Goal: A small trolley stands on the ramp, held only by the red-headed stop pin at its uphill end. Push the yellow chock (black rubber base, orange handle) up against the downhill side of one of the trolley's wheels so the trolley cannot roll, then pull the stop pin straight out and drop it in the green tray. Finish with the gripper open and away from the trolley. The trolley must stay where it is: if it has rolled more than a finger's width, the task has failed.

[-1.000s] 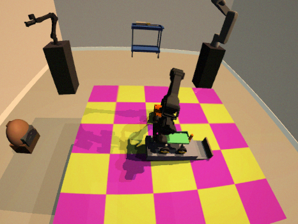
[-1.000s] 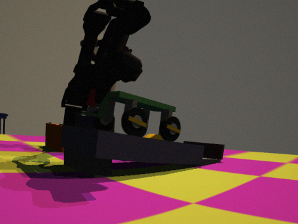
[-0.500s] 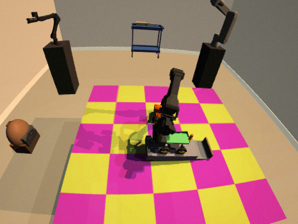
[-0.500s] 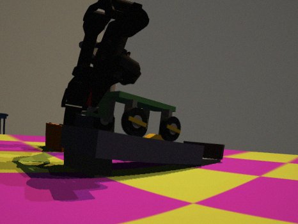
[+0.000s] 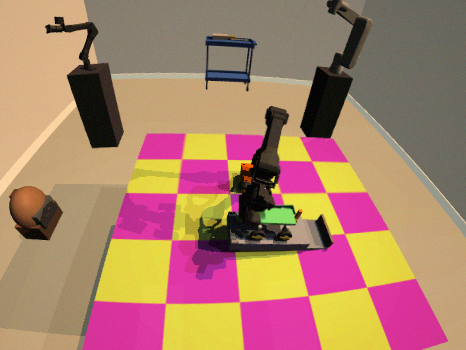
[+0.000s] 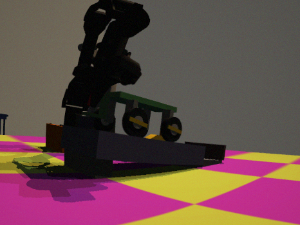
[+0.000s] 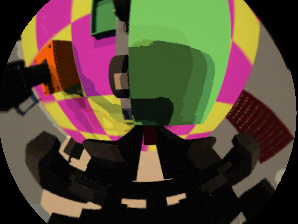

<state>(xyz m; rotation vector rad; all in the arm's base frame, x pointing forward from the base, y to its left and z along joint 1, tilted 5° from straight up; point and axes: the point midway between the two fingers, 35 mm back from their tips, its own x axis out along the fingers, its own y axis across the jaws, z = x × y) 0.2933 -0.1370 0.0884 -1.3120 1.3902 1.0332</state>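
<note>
My gripper tip is now 90 mm past the green tray, 230 mm to the right of it and 140 mm above it. From my gripper tip the other things lie so: dark ramp 30 mm ahead, 120 mm to the left, 80 mm below; then trolley 30 mm ahead, 110 mm to the left, 20 mm below; then red-headed stop pin right at my gripper tip.
</note>
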